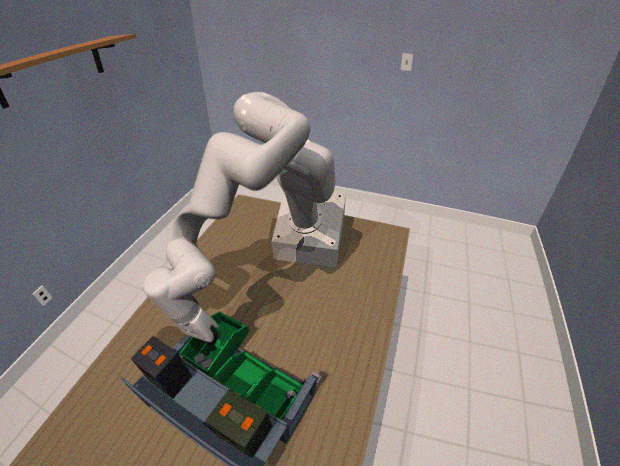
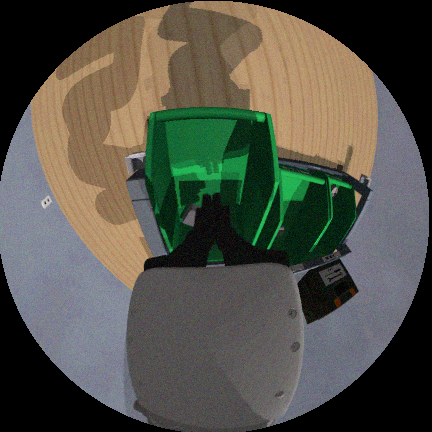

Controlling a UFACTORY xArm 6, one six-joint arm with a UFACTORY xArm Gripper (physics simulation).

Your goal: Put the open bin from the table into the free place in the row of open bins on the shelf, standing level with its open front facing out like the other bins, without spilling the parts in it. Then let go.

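Where they show: gripper, fingertip midpoint: (image 1: 213,340) (image 2: 213,203); arm's base, origin of the base link: (image 1: 305,218).
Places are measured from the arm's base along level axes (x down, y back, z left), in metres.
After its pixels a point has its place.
Observation:
The green open bin (image 1: 230,333) @(x 0.106, y -0.474, z -0.020 m) (image 2: 193,137) @(x 0.106, y -0.472, z -0.041 m) sits at the left end of the row on the grey shelf (image 1: 310,385) @(x 0.051, y -0.536, z 0.273 m) (image 2: 139,201) @(x 0.050, y -0.516, z -0.093 m). It juts out further toward the arm's base than the two other green bins (image 1: 250,374) @(x 0.126, y -0.551, z 0.096 m) (image 2: 306,201) @(x 0.115, y -0.573, z 0.147 m) beside it. Small grey parts (image 1: 200,358) @(x 0.108, y -0.583, z -0.050 m) (image 2: 188,215) @(x 0.107, y -0.577, z -0.059 m) lie in it. My gripper (image 1: 215,335) @(x 0.064, y -0.534, z -0.026 m) (image 2: 213,203) @(x 0.064, y -0.534, z -0.026 m) is shut with nothing between its black fingers. The fingertips reach down inside the bin, close to its floor and the parts.
A black toolbox (image 1: 159,363) @(x -0.087, y -0.696, z -0.013 m) and an olive toolbox (image 1: 240,421) @(x -0.063, y -0.708, z 0.204 m) (image 2: 326,292) @(x -0.025, y -0.662, z 0.151 m) stand on the shelf's top board. The shelf stands on the wooden table (image 1: 325,325) @(x 0.136, y -0.306, z 0.216 m) (image 2: 301,80) @(x 0.135, y -0.367, z 0.120 m). The arm's base block (image 1: 310,240) @(x 0.035, y -0.067, z 0.052 m) is at the table's far end.

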